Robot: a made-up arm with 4 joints.
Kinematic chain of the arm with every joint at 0, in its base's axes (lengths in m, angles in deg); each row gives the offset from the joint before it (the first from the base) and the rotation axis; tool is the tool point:
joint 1: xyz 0 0 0.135 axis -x
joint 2: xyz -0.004 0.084 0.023 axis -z
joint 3: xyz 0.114 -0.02 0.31 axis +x
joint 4: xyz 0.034 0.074 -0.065 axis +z
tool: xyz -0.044 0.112 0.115
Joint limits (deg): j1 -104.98..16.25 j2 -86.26..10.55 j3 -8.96..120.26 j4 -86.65..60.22
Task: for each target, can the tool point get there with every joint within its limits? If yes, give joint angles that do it. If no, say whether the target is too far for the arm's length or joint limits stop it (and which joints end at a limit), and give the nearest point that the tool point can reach.
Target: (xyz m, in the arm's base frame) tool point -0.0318 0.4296 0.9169
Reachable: no: too far | nearest point 0.0003 0.2855 0.6546 | short by 0.301 m
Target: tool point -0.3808 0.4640 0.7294
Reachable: no: too far | nearest point -0.1283 0.3249 0.5512 | short by 0.339 m
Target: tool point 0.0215 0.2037 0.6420
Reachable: yes | joints 0.57 -48.45 51.31 0.67
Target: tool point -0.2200 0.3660 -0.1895
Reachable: no: joint limits stop it (at a limit: joint 1, joint 3) | nearest point -0.1425 0.4007 0.3884 | short by 0.584 m
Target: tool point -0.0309 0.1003 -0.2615
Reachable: no: joint limits stop it (at a limit: joint 1, joint 2, joint 3, joint 4) | nearest point 0.0044 -0.3662 0.0073 | short by 0.540 m
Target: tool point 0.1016 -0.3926 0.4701
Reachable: yes | joints -48.86 2.43 94.74 -2.72
